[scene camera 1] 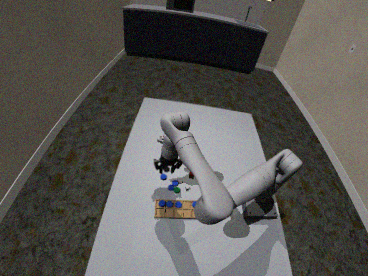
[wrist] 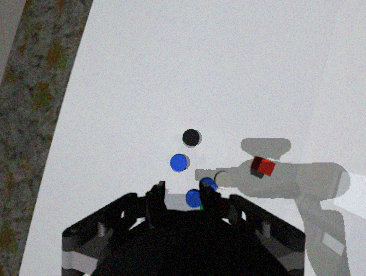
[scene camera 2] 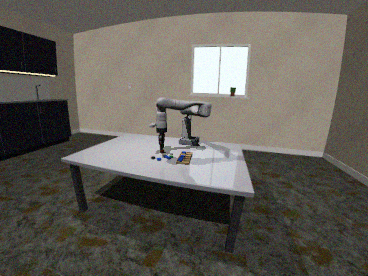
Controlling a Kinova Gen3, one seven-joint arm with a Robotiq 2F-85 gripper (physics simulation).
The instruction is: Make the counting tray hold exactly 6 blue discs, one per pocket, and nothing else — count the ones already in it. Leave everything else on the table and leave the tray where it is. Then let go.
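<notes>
The tan counting tray (scene camera 1: 175,212) (scene camera 2: 188,159) holds three blue discs side by side at the left of its back row in scene camera 1, and another blue disc (scene camera 1: 194,204) beside the arm, which hides the tray's right end. Three loose blue discs lie on the table: one apart (scene camera 1: 163,177) (wrist: 179,162), and two close together, the nearer one (scene camera 1: 171,187) (wrist: 193,198) and the other (scene camera 1: 175,183) (wrist: 208,183). My gripper (scene camera 1: 167,169) (scene camera 2: 161,150) (wrist: 182,188) is partly open and empty, above the table behind the loose discs; its right finger partly covers one in the wrist view.
A green disc (scene camera 1: 177,190) lies against the paired blue discs. A black disc (wrist: 191,137) lies near the single blue one. A red block (scene camera 1: 191,175) (wrist: 263,166), a small white piece (scene camera 1: 187,189) and a pale disc (wrist: 221,178) are nearby. Arm shadows cross the table.
</notes>
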